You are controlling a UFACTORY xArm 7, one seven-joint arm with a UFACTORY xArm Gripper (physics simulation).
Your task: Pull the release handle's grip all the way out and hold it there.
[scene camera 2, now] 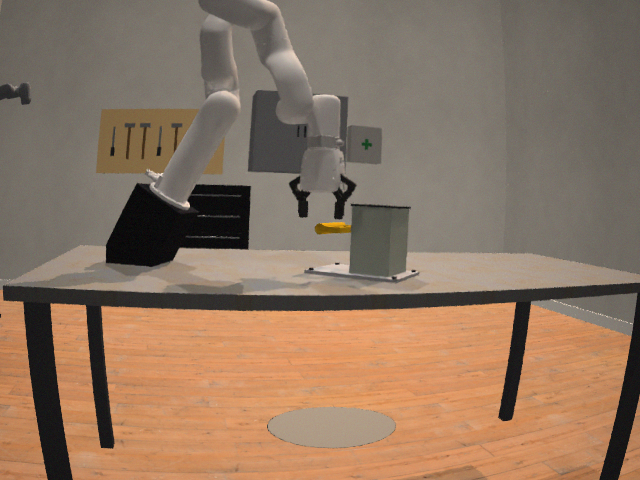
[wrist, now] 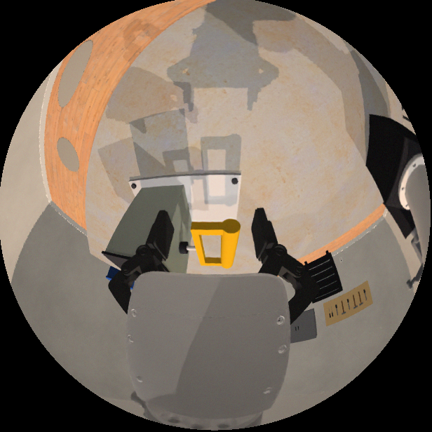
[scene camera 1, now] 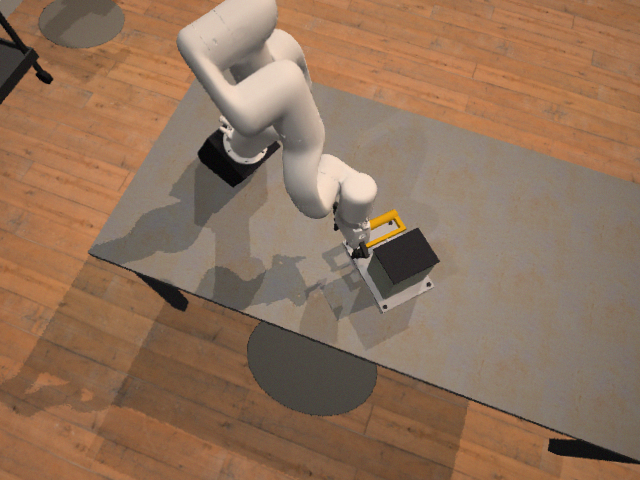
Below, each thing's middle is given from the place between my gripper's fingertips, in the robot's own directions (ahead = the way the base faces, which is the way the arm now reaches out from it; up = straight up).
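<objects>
There is the white base plate [scene camera 1: 362, 264], and it is 130 mm below my hand, 120 mm ahead of it and 30 mm to the left of it.
</objects>
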